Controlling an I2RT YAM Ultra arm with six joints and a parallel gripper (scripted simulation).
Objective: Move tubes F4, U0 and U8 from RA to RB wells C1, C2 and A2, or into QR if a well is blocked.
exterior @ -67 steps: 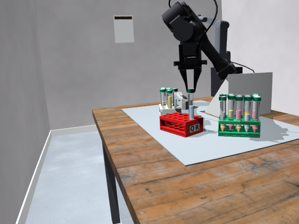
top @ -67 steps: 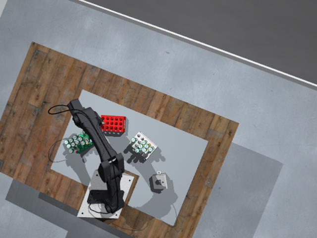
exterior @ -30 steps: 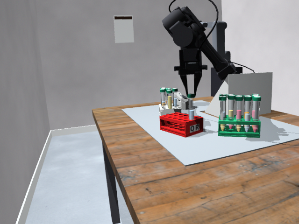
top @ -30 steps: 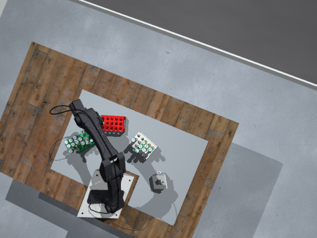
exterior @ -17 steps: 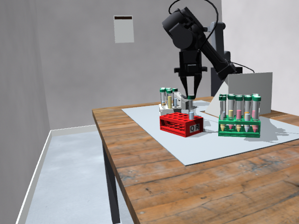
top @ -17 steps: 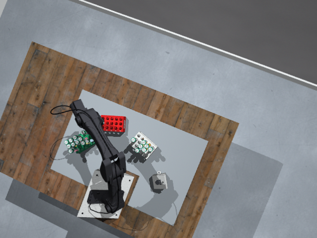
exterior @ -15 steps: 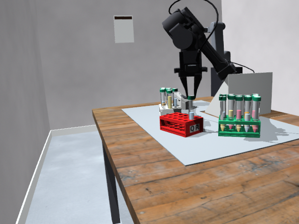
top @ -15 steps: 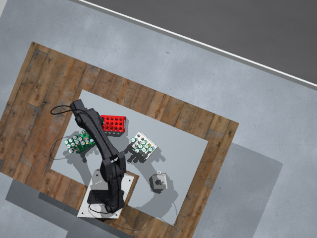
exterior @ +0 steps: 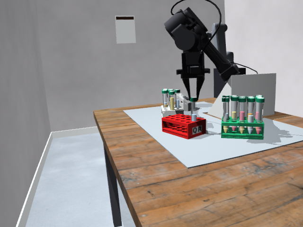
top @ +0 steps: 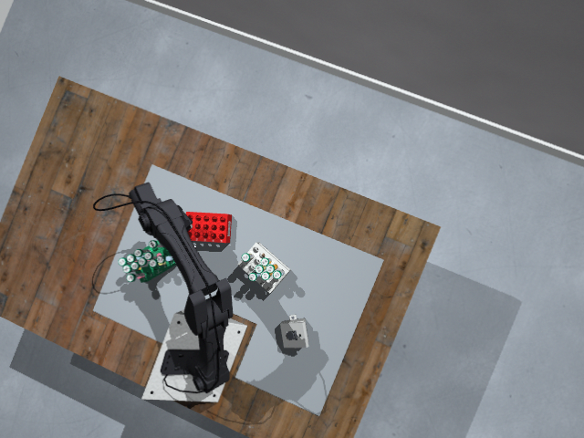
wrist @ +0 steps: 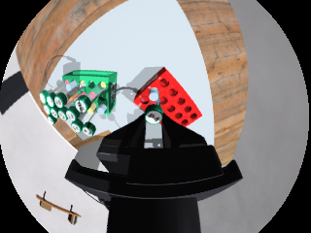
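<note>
Right now my hand is 10 mm to the right of the tube and 60 mm above it. Round my hand: red rack QR 10 mm ahead, 40 mm to the right, 100 mm below; then tube with yellow filling 20 mm behind, 200 mm to the right, 60 mm below; then white rack RB 50 mm behind, 240 mm to the right, 100 mm below.
</note>
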